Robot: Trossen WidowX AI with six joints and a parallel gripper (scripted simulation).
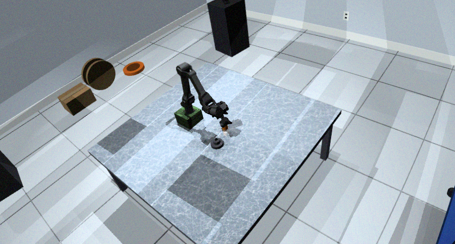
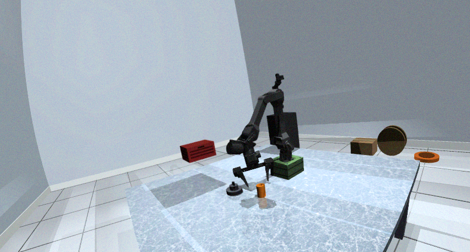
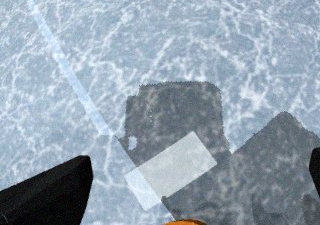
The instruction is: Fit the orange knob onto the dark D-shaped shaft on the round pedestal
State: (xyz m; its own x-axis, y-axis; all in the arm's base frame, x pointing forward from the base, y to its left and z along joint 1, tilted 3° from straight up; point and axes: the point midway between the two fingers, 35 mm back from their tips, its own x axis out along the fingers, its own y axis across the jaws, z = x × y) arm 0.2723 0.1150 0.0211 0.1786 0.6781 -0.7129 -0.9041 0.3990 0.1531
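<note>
Right now my gripper tip is 50 mm above the orange knob, 30 mm to the left of it and 30 mm past it. Round my gripper tip: round dark pedestal: 170 mm to the right, 50 mm below, 50 mm ahead.
</note>
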